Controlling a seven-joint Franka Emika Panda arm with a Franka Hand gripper.
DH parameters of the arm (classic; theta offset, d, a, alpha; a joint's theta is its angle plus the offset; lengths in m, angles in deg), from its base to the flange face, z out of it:
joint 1: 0 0.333 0 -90
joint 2: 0 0 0 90
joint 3: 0 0.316 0.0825 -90
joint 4: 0 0 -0.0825 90
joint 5: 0 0.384 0 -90
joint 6: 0 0 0.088 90
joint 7: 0 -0.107 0 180
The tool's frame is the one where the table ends.
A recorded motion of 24 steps. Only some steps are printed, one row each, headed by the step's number.
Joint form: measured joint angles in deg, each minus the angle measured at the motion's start. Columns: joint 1, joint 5, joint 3, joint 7, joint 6, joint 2, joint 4.
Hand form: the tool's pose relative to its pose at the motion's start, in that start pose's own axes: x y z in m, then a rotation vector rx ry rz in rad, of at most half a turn. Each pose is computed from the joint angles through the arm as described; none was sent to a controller.
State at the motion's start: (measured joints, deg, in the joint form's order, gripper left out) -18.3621 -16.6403 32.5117 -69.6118 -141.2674 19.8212 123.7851
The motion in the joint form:
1: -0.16 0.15 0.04 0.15 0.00 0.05 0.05
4: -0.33 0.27 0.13 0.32 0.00 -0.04 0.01
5: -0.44 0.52 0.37 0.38 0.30 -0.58 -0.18
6: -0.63 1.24 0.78 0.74 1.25 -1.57 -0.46
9: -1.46 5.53 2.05 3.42 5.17 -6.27 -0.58
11: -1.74 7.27 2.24 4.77 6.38 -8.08 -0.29
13: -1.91 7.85 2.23 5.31 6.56 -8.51 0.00
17: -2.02 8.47 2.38 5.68 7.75 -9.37 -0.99
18: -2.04 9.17 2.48 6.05 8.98 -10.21 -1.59
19: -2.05 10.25 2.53 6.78 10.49 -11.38 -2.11
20: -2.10 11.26 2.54 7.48 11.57 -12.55 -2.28
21: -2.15 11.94 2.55 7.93 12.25 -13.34 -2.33
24: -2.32 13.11 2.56 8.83 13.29 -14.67 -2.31
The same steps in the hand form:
1: 0.0007 0.0009 0.0007 -0.0003 -0.0028 0.0014
4: 0.0017 0.0010 -0.0005 0.0018 -0.0025 0.0017
5: 0.0020 -0.0004 -0.0062 0.0060 0.0028 0.0024
6: 0.0020 -0.0019 -0.0156 0.0070 0.0065 0.0029
9: -0.0007 -0.0005 -0.0510 0.0050 0.0067 0.0038
11: -0.0017 0.0025 -0.0620 0.0040 0.0045 0.0023
13: -0.0014 0.0048 -0.0631 0.0030 0.0009 0.0024
17: 0.0008 0.0021 -0.0757 0.0089 0.0074 0.0044
18: 0.0010 0.0010 -0.0851 0.0088 0.0085 0.0056
19: 0.0005 0.0009 -0.0963 0.0078 0.0073 0.0050
20: -0.0004 0.0020 -0.1054 0.0082 0.0069 0.0046
21: -0.0011 0.0030 -0.1111 0.0084 0.0062 0.0047
24: -0.0021 0.0054 -0.1201 0.0093 0.0046 0.0039

